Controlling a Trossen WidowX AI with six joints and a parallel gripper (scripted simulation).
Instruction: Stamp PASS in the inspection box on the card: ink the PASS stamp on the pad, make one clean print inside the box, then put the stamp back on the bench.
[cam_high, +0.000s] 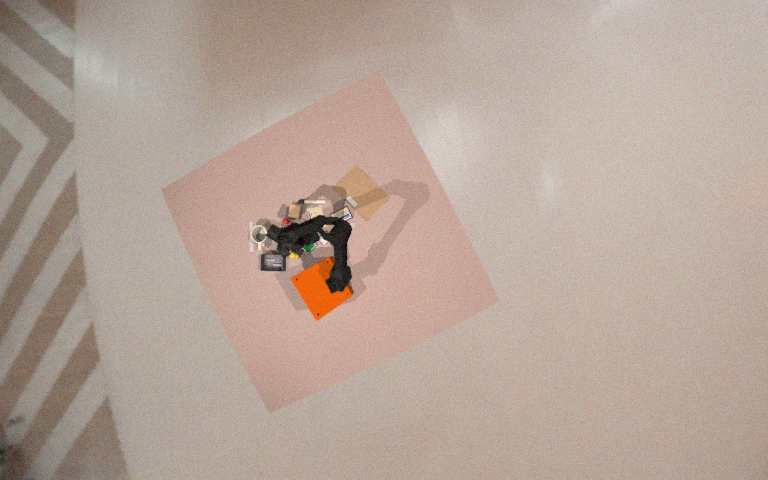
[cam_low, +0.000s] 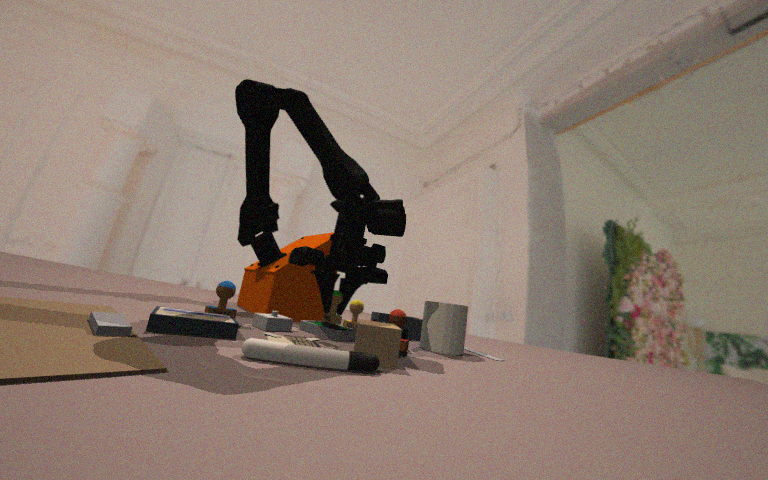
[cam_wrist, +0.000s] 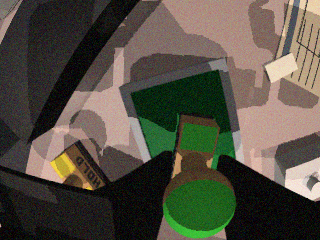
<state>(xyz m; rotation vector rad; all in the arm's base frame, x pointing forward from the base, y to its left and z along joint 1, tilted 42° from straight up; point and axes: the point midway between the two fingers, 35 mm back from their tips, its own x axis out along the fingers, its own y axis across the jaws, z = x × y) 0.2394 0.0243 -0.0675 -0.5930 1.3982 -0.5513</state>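
My gripper tip is 3 cm above the green ink pad. Round my gripper tip: yellow-knobbed stamp 3 cm behind, 7 cm to the left, 2 cm below; then red-knobbed stamp 13 cm ahead, 4 cm to the left, 2 cm below; then cream card 9 cm ahead, 10 cm to the right, 4 cm below.
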